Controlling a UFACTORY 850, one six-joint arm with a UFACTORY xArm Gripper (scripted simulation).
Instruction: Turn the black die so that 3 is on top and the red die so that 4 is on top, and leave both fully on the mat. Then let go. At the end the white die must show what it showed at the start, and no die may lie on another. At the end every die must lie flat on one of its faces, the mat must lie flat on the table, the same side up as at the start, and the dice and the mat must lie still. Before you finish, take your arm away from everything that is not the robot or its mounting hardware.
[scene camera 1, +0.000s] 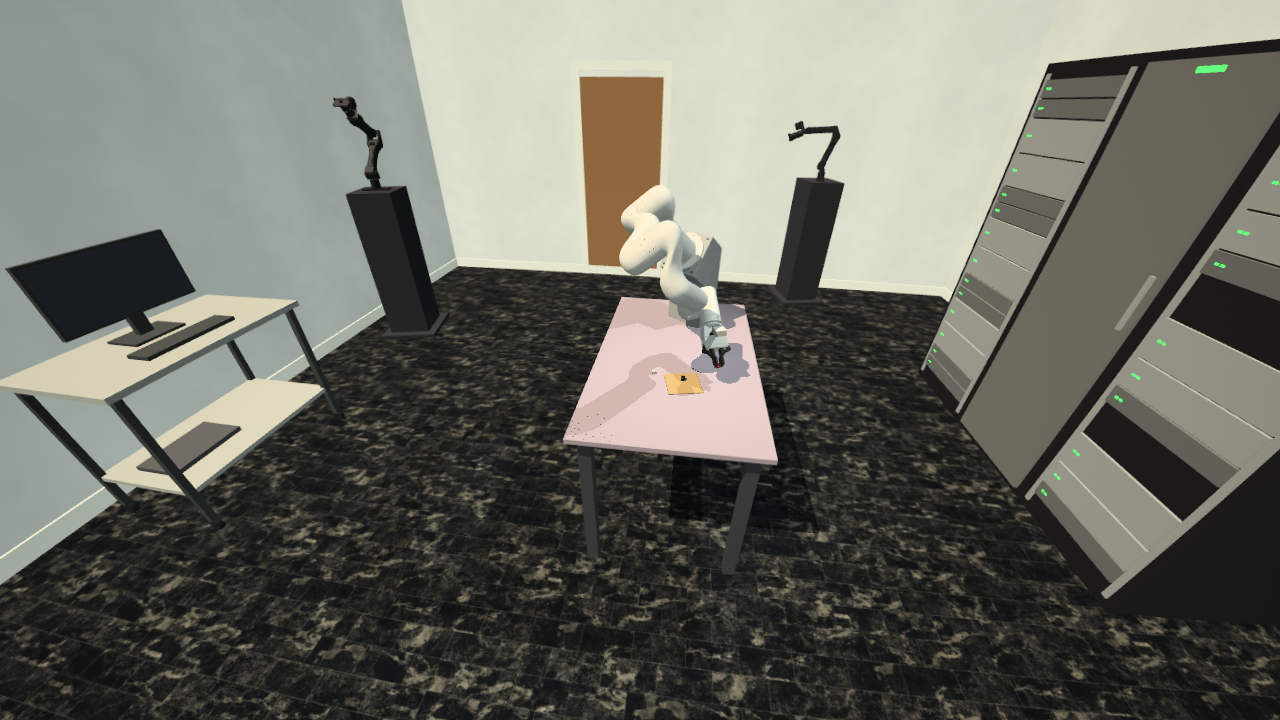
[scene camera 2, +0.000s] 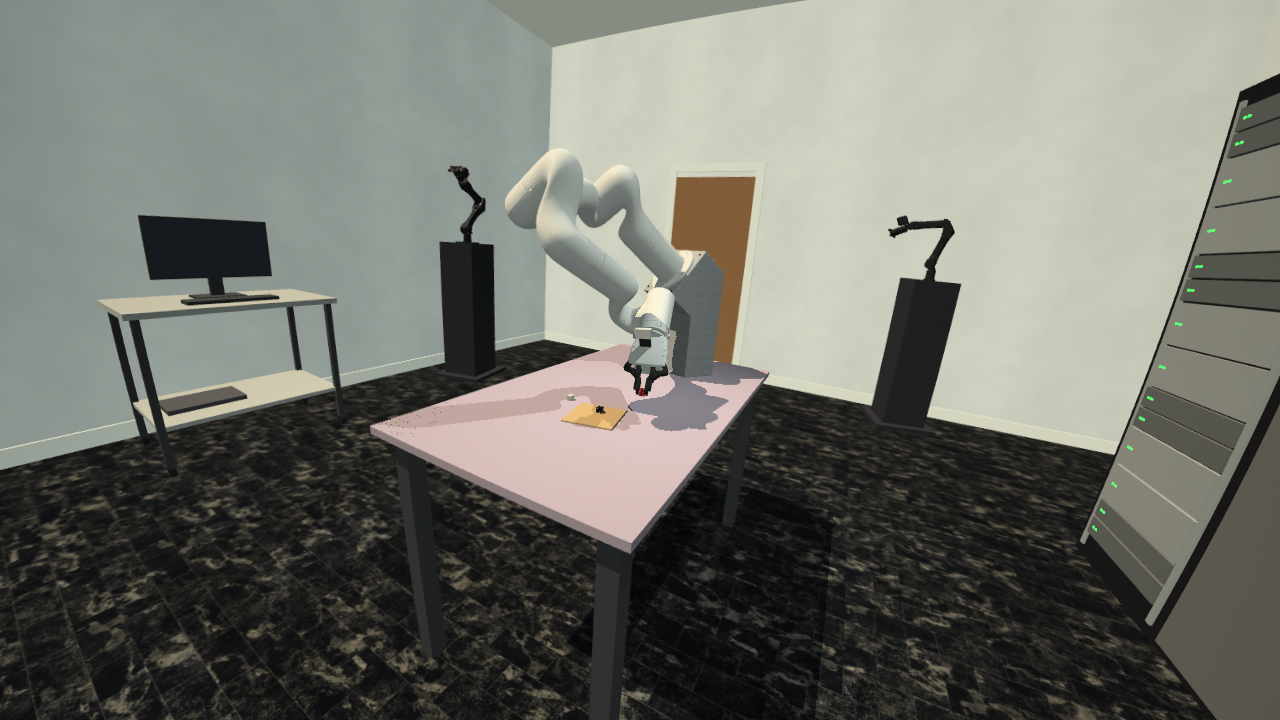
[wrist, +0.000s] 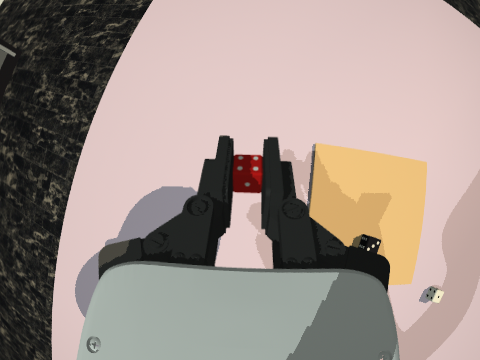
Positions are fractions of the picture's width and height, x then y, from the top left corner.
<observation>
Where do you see my gripper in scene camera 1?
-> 0.56, 0.51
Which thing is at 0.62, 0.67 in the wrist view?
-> My gripper.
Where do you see a red die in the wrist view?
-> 0.52, 0.47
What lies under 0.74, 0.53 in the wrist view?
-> An orange mat.
</observation>
